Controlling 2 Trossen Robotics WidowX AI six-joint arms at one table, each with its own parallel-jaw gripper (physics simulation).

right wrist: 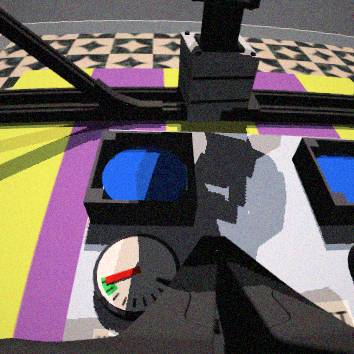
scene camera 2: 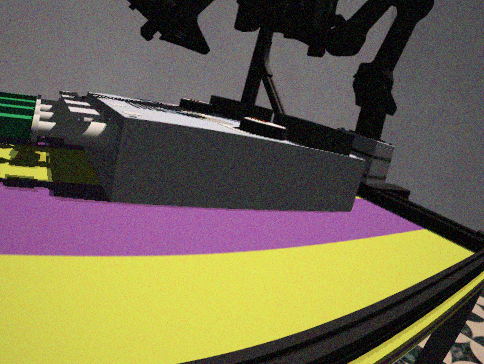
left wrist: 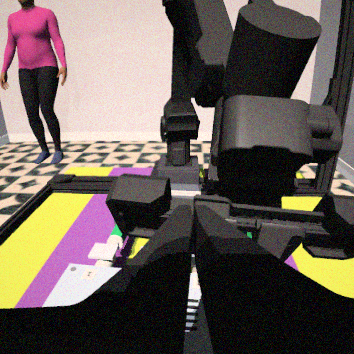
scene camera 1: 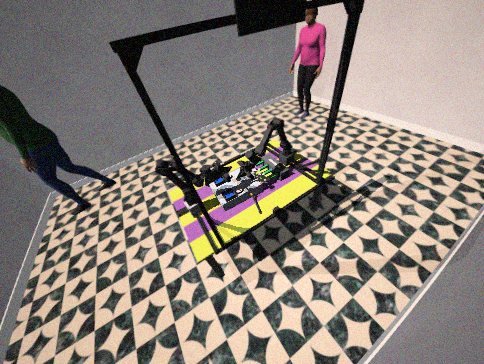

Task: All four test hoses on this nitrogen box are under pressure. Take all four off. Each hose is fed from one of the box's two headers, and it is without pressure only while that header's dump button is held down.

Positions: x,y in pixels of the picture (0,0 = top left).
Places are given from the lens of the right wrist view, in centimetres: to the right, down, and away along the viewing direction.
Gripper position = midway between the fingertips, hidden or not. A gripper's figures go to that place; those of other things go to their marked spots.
right gripper (right wrist: 211,246): 1, 3, 10
grey nitrogen box (right wrist: 266,193): 8, 2, 24
blue dump button (right wrist: 143,172): -3, 0, 23
